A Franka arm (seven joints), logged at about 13 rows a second.
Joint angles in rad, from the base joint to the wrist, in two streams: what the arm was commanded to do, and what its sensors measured. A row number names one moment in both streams.
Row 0, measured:
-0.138, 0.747, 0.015, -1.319, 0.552, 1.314, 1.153
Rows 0 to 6, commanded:
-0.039, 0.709, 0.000, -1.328, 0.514, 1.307, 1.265
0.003, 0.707, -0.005, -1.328, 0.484, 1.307, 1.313
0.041, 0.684, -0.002, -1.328, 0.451, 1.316, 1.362
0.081, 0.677, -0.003, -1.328, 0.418, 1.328, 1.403
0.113, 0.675, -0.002, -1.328, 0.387, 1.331, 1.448
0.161, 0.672, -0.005, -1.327, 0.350, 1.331, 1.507
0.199, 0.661, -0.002, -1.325, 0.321, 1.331, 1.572
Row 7, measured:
0.132, 0.702, 0.011, -1.318, 0.377, 1.337, 1.471
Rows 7 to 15, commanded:
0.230, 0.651, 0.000, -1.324, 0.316, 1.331, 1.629
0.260, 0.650, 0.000, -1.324, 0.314, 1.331, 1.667
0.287, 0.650, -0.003, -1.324, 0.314, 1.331, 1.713
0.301, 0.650, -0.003, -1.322, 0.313, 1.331, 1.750
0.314, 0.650, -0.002, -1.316, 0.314, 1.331, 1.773
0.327, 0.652, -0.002, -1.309, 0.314, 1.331, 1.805
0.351, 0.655, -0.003, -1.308, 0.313, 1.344, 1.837
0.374, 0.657, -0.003, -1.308, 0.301, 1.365, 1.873
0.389, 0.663, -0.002, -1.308, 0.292, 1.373, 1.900
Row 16, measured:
0.349, 0.673, 0.007, -1.314, 0.324, 1.368, 1.834
